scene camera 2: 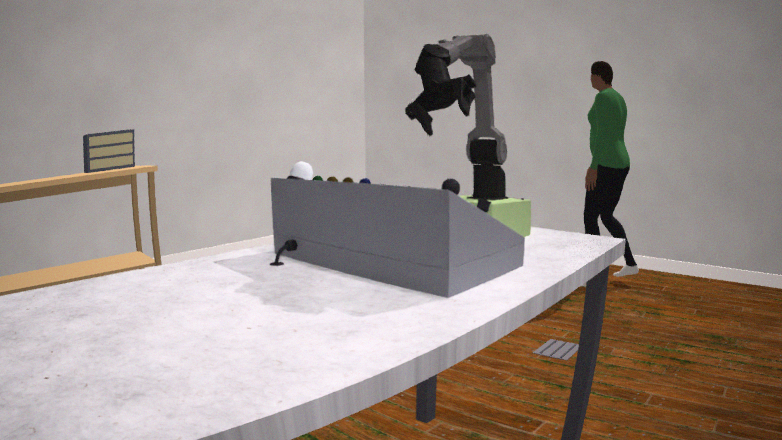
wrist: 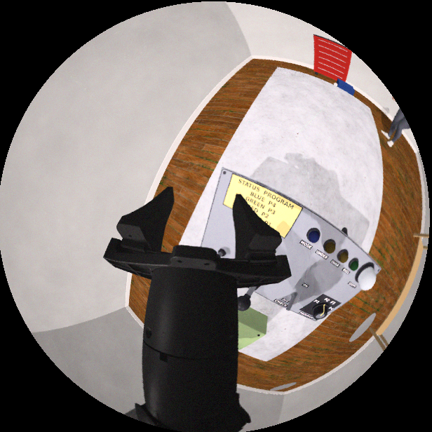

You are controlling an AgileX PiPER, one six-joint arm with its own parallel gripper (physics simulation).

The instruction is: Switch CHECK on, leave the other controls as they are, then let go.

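The grey sloped control console (scene camera 2: 360, 229) (wrist: 215, 220) stands on the table. In the wrist view the CHECK label (wrist: 281, 303) is near its lower edge, beside a small grey toggle lever (wrist: 290, 301); an ON label (wrist: 305, 285) is above. The lever's exact position is too small to tell. My gripper (scene camera 2: 447, 123) (wrist: 203, 196) is open and empty, high above the console and apart from it. One finger hides part of the yellow status display (wrist: 292, 220). The CHECK lever does not show in the scene view.
The console also bears a rotary knob (wrist: 321, 311), a black ball-ended lever (wrist: 243, 302), a blue MODE lamp (wrist: 313, 235), other round lamps and a white dome (scene camera 2: 301, 170) (wrist: 366, 277). A green base block (scene camera 2: 514, 216) (wrist: 252, 325) stands beside it. A person (scene camera 2: 608, 128) stands beyond the table.
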